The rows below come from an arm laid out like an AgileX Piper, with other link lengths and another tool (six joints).
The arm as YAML. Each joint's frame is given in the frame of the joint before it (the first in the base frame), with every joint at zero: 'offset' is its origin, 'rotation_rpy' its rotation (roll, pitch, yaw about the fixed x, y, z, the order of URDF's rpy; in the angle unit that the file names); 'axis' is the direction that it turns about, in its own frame. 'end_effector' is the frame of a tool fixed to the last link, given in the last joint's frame.
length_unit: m
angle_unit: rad
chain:
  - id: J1
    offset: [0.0, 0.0, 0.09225]
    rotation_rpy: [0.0, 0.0, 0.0]
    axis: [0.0, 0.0, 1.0]
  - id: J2
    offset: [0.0, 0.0, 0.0]
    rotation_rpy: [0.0, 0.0, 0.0]
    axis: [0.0, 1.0, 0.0]
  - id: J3
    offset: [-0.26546, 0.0, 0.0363]
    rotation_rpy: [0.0, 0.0, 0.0]
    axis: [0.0, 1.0, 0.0]
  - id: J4
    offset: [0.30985, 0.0, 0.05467]
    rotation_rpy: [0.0, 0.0, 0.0]
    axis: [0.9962, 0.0, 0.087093]
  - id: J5
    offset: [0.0, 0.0, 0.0]
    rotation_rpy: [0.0, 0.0, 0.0]
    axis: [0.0, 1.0, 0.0]
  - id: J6
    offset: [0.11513, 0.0, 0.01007]
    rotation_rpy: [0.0, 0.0, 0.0]
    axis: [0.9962, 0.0, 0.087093]
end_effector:
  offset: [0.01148, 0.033, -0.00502]
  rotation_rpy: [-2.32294, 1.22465, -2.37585]
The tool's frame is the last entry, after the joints.
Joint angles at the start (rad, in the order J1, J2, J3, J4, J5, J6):
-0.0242, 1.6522, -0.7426, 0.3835, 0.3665, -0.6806
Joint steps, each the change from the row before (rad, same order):
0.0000, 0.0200, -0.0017, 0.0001, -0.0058, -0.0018
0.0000, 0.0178, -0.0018, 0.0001, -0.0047, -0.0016
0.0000, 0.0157, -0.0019, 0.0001, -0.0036, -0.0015
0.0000, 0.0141, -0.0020, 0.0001, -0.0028, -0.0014
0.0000, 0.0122, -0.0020, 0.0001, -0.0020, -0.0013
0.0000, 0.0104, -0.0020, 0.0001, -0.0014, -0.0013
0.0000, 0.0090, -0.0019, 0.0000, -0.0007, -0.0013
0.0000, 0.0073, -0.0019, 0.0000, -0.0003, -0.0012
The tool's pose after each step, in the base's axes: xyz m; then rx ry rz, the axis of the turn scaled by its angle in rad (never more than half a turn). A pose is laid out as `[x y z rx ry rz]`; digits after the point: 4 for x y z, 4 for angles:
[0.3253 0.0380 0.0190 -0.8368 2.9259 -0.1256]
[0.3250 0.0378 0.0138 -0.8409 2.9368 -0.1235]
[0.3248 0.0376 0.0092 -0.8449 2.9464 -0.1214]
[0.3246 0.0375 0.0051 -0.8487 2.9550 -0.1192]
[0.3244 0.0374 0.0017 -0.8523 2.9624 -0.1171]
[0.3243 0.0374 -0.0012 -0.8558 2.9686 -0.1153]
[0.3242 0.0373 -0.0036 -0.8593 2.9740 -0.1135]
[0.3241 0.0373 -0.0055 -0.8625 2.9782 -0.1120]

